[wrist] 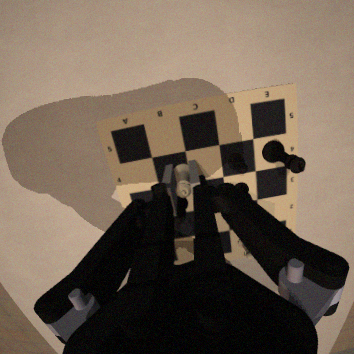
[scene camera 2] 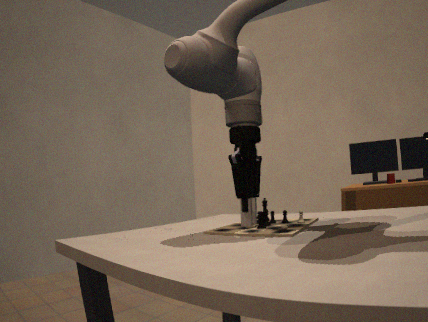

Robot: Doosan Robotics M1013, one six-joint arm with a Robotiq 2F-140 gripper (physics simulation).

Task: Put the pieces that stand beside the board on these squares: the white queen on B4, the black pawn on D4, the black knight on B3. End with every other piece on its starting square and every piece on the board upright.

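Places are measured from the arm's base along level axes (x ahead, y left, z up), in centimetres.
Where they show: gripper, fingertip midpoint: [wrist: 182,173] [scene camera 2: 249,224].
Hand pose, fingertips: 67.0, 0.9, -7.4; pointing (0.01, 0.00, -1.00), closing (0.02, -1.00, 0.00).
Each offset is from my fingertips to the top centre of the thing, as dx, dy, dz. "spot": to the spot under its first point. Level surfaces: height alone.
My gripper [scene camera 2: 248,219] [wrist: 182,173] is shut on a tall white piece, the white queen @[-0.3, +0.0, +4.7] [wrist: 183,186], which stands upright between the fingertips, low over the board [scene camera 2: 225,231] [wrist: 291,95] by the B4 and C4 squares. The exact square under its base is hard to tell. A dark piece @[-3.9, +1.2, +3.4] [wrist: 183,204] shows just behind it, partly hidden by a finger; its type is unclear. A small black piece @[+0.2, -6.1, +2.6] [wrist: 238,160] is dim on dark D4 in shadow. A tall black piece @[+0.7, -10.5, +5.8] [scene camera 2: 264,204] [wrist: 274,151] stands upright on E4. Another black head @[spot: -2.9, -6.5, +0.4] [wrist: 242,188] shows beside the right finger.
In the scene view, two black pawns @[-3.4, -6.4, +2.6] [scene camera 2: 272,217] @[-6.8, -6.9, +2.6] [scene camera 2: 285,217] and a small white piece @[-11.3, -6.5, +2.6] [scene camera 2: 301,216] stand upright on the board, right of the gripper. A dark piece @[spot: -4.3, +1.3, +1.5] [scene camera 2: 262,219] stands close beside the fingers. The pale table @[dz -1.2] [scene camera 2: 150,270] surrounds the board. The fingers hide the board's near part.
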